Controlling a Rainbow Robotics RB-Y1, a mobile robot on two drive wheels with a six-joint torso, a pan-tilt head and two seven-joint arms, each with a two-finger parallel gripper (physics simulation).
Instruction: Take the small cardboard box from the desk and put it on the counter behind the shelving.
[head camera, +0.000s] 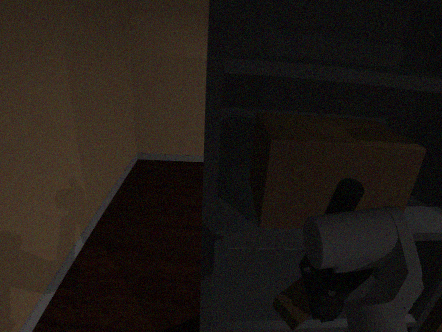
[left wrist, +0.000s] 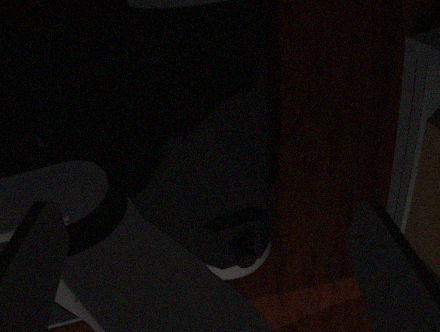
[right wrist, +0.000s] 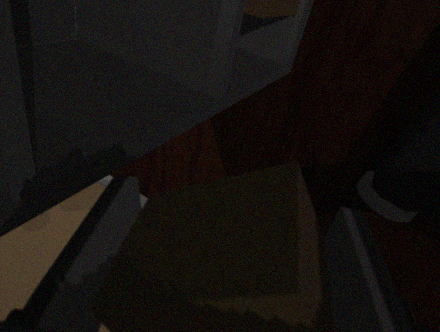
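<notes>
The small cardboard box is between the fingers of my right gripper, which is shut on it. In the head camera it shows low at the right, in front of the grey shelving, with part of it hidden by the gripper. My left gripper is open, its fingers wide apart with no thing held between them. The desk and the counter cannot be made out in these dark views.
A large cardboard box stands on a shelf close behind my right arm. A tan wall with a pale skirting board runs along the left. Dark red-brown wooden floor lies between the wall and the shelving.
</notes>
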